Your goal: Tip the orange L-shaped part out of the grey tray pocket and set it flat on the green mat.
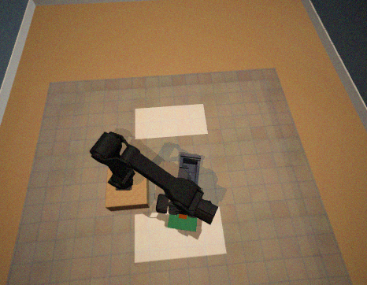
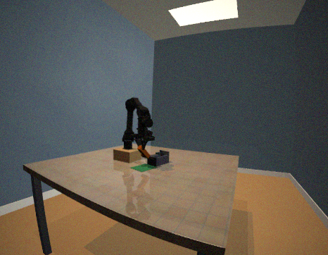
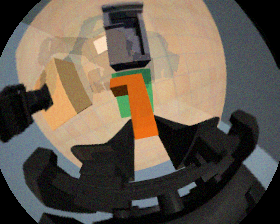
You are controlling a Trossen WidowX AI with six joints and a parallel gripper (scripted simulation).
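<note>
Right now the green mat is 20 mm to the left of my gripper tip and 140 mm below it. Also, from my gripper tip: orange L-shaped part 10 mm behind, 30 mm to the left, 30 mm below.
</note>
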